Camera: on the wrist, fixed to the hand. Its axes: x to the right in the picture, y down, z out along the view.
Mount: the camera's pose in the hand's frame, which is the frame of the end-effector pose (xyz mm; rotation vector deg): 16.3 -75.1 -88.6 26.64 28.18 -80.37
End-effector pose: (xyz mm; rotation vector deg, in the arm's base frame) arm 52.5 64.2 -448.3 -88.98 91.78 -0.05
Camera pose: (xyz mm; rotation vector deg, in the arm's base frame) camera 65.5 -14.0 -361.9 -115.64 24.47 -83.96
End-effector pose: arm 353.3 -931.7 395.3 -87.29 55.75 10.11
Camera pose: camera 375.6 -1025.6 461.9 -85.56 4.76 -77.90
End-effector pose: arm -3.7 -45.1 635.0 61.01 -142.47 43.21
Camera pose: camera 49.2 -45.9 739.7 115.12 -42.40 50.65
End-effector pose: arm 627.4 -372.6 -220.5 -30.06 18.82 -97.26
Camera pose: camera 516.1 -380.4 -256.6 -7.29 10.75 178.37
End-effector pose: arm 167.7 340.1 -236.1 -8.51 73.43 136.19
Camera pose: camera 175.1 308.9 -348.9 -63.03 69.35 48.33
